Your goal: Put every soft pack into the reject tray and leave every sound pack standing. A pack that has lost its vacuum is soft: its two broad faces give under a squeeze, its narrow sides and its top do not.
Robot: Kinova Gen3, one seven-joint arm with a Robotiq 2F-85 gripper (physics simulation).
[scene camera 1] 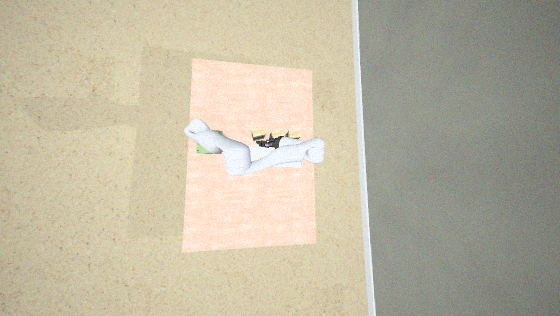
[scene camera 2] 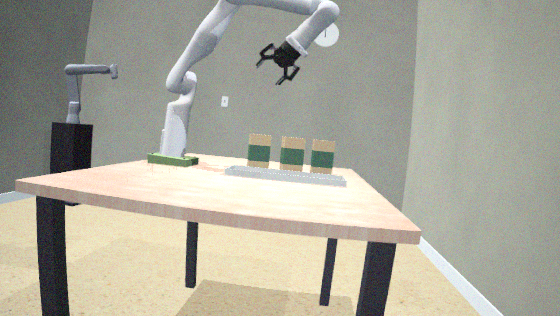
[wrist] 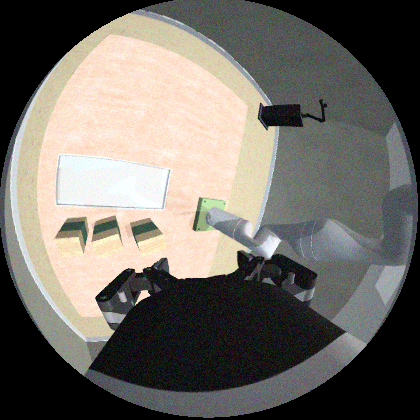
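Seen in the pictures: gripper, fingertip midpoint: [scene camera 1: 263,140] [scene camera 2: 266,76] [wrist: 202,262]; arm's base at its link origin: [scene camera 2: 173,155] [wrist: 212,215].
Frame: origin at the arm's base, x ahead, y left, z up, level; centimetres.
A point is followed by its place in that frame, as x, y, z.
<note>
Three tan packs with green bands stand upright in a row: the one nearest the arm's base [scene camera 1: 258,134] [scene camera 2: 259,152] [wrist: 147,235], the middle one [scene camera 1: 277,133] {44.8, 7.0, 10.8} [scene camera 2: 292,155] {45.7, 4.6, 4.3} [wrist: 107,235] {45.1, 4.4, 10.2}, and the far one [scene camera 1: 294,134] {56.2, 7.4, 10.9} [scene camera 2: 323,157] {57.1, 5.6, 4.7} [wrist: 72,236] {54.8, 5.2, 10.6}. Their looks do not tell soft from sound. The shallow pale reject tray [scene camera 1: 257,152] {33.2, -4.6, -2.8} [scene camera 2: 285,175] {46.1, -14.1, -1.2} [wrist: 90,182] {52.4, -5.9, -2.9} lies alongside the row, with no pack in it; the arm partly hides it in scene camera 1. My gripper [scene camera 1: 261,143] {34.7, -3.1, 31.9} [scene camera 2: 269,74] {34.7, -3.1, 31.9} [wrist: 202,262] {34.7, -3.1, 31.9} is open and empty, tilted, high above the table and packs.
The packs and tray rest on the wooden table [scene camera 1: 250,210] {31.4, -44.8, -3.1} [scene camera 2: 225,195] {37.4, -51.2, -3.2} [wrist: 150,100] {41.8, -37.2, -3.2}. The arm's green base plate [scene camera 1: 202,149] {-2.9, -6.0, 0.2} [scene camera 2: 172,160] {3.5, -7.8, -1.1} [wrist: 201,223] {5.5, 4.2, -0.3} is at one end. Another arm stands on a black pedestal [scene camera 2: 71,147] [wrist: 282,115] beyond the table.
</note>
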